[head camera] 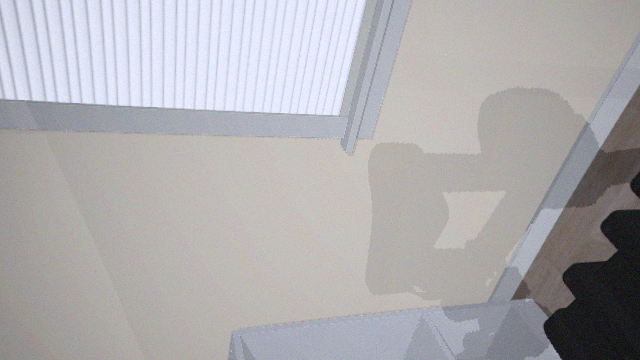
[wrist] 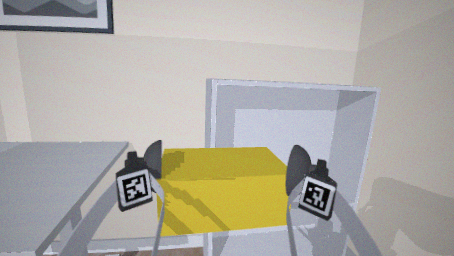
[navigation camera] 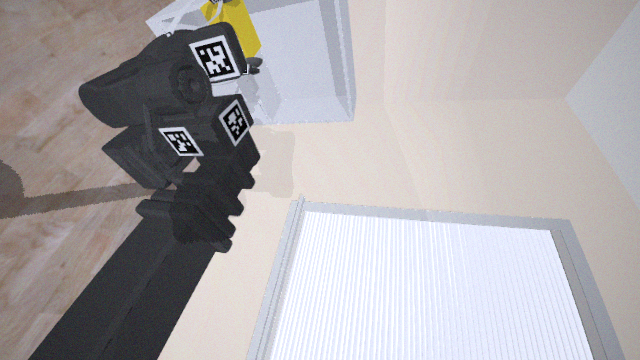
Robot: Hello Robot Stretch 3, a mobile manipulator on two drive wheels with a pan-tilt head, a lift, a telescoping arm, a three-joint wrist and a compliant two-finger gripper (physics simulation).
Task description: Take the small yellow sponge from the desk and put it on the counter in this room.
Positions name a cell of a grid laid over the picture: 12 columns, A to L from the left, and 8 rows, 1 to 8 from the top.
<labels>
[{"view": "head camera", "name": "white cabinet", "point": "J8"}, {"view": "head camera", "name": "window with blinds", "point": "G2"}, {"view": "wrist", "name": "my gripper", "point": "G5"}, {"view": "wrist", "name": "small yellow sponge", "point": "F6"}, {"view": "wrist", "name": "white desk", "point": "B6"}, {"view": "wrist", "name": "white cabinet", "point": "I4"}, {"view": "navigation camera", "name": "my gripper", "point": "E1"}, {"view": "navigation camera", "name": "white cabinet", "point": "F2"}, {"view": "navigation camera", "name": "window with blinds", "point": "G7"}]
</labels>
